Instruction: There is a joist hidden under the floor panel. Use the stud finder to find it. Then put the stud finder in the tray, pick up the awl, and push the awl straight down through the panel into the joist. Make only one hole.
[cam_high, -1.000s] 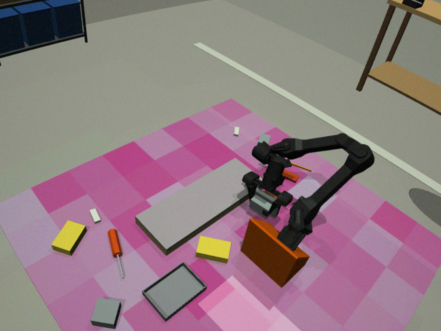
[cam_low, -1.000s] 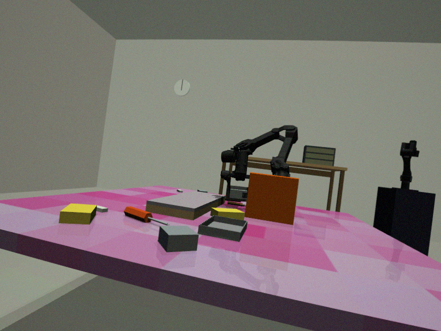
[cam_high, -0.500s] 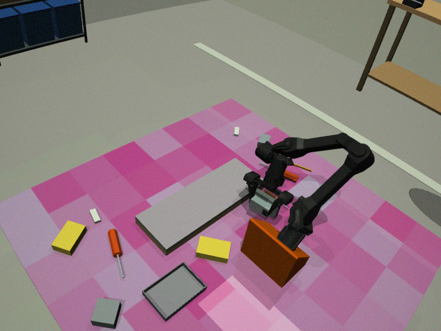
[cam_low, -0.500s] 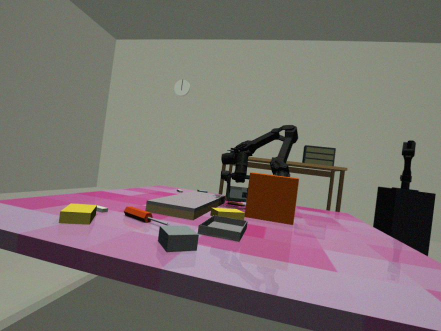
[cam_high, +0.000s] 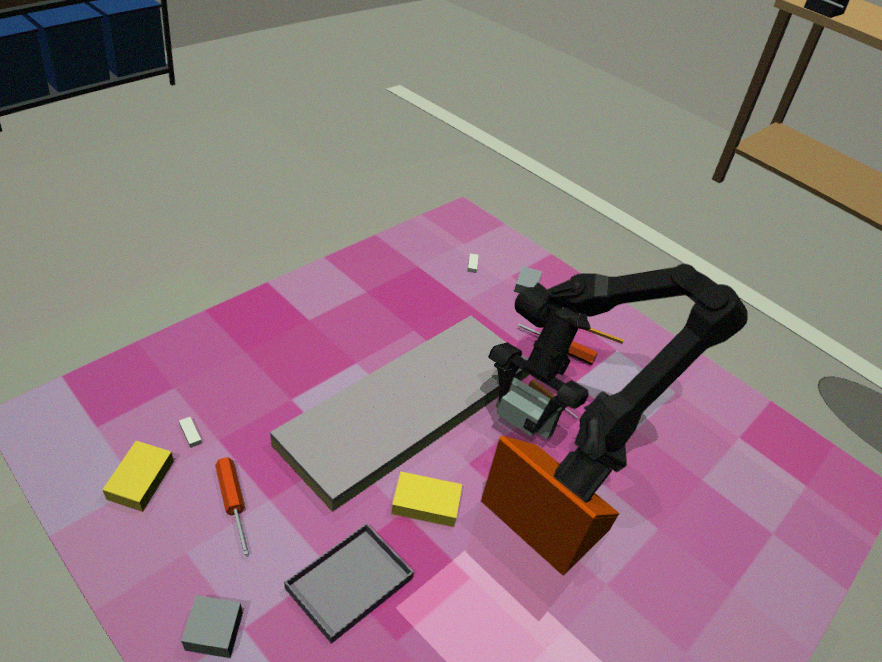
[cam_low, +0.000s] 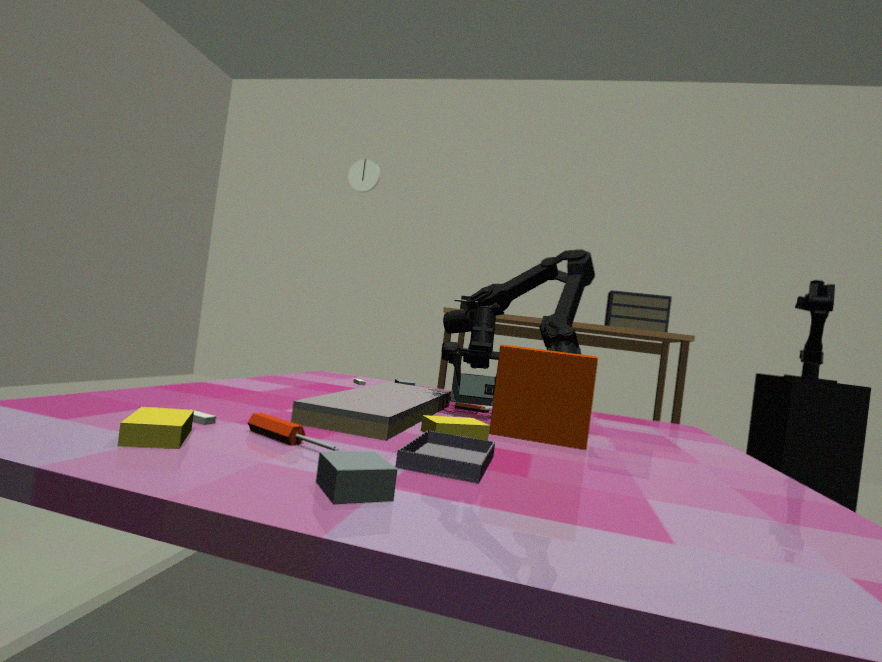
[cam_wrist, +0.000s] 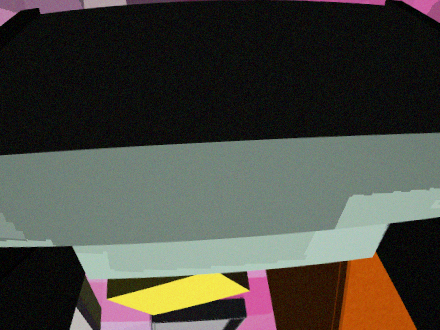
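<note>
My gripper tip is now 10 mm past the stud finder. Round my gripper tip: indicator light: 30 mm behind, 10 mm to the left; thin stick: 390 mm to the right, 70 mm below, 70 mm ahead; awl: 140 mm to the right, 70 mm below, 20 mm behind.
</note>
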